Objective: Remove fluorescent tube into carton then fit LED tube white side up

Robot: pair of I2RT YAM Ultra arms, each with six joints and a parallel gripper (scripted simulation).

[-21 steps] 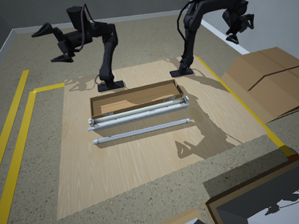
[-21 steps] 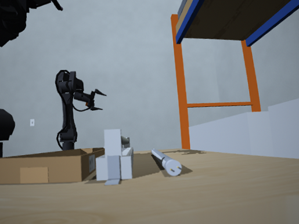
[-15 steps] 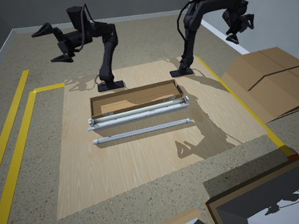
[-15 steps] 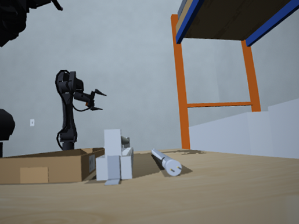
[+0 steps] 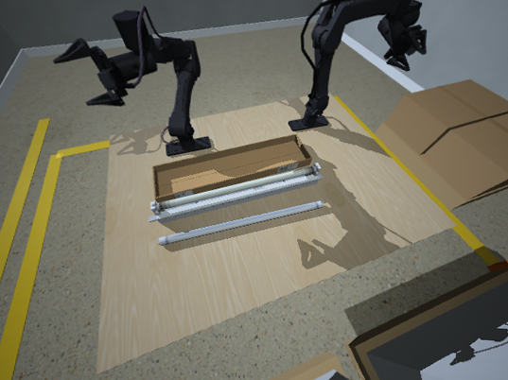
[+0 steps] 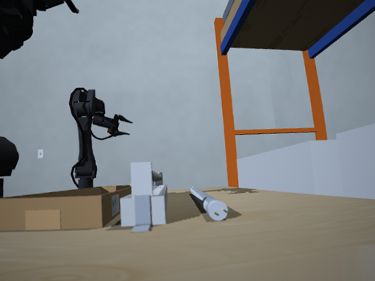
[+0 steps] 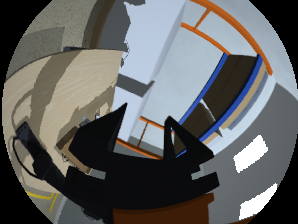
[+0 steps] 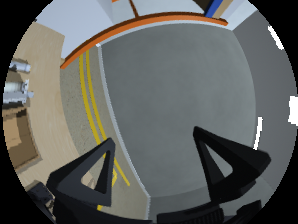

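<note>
My right hand is 360 mm to the right of the old fluorescent tube, 320 mm above it and 190 mm short of it. From my right hand the other things lie so: brown carton 370 mm below, 360 mm to the left, 50 mm ahead; then white fixture 360 mm to the left, 340 mm below, 190 mm ahead; then LED tube 380 mm below, 340 mm to the left, 310 mm ahead.
</note>
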